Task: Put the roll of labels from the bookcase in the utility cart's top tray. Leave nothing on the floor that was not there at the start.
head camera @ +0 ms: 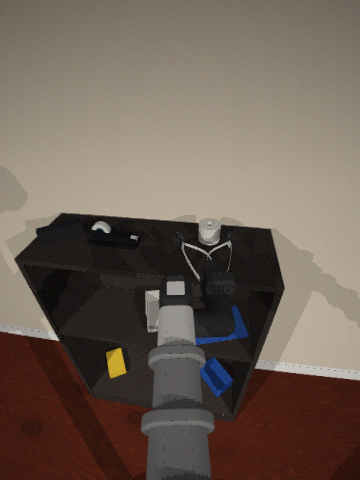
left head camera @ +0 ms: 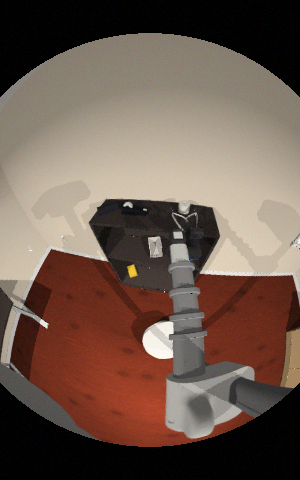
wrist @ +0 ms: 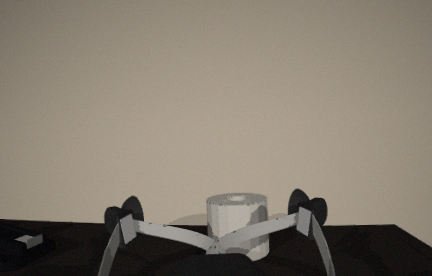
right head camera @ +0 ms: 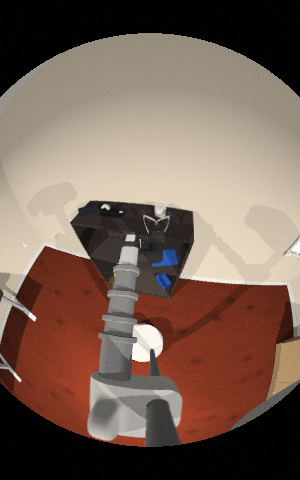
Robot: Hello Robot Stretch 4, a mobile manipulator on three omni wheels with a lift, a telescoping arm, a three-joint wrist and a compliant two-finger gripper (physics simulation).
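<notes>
The white roll of labels [head camera: 209, 231] [left head camera: 184, 207] [right head camera: 160, 209] [wrist: 237, 220] stands upright on the top of the dark bookcase [head camera: 150, 252] [left head camera: 160, 215] [right head camera: 135, 218], near its back edge and right of the middle. My gripper [head camera: 205, 236] [wrist: 215, 209] is open over the bookcase top, with its fingertips spread wide. In the wrist view the roll shows between the two fingertips, nearer the right one, and the fingers do not touch it as far as I can see. The finger bands hide part of the roll's lower front. I cannot make out the utility cart's top tray.
A black tape dispenser [head camera: 114, 237] and a dark flat object [head camera: 61, 231] are on the bookcase top's left. The shelves hold a whitish tray [left head camera: 155, 247], a yellow block [head camera: 116, 363], a blue bin [head camera: 216, 376] and a blue object [right head camera: 166, 258]. A white disc [left head camera: 158, 340] [right head camera: 149, 343] lies on the floor.
</notes>
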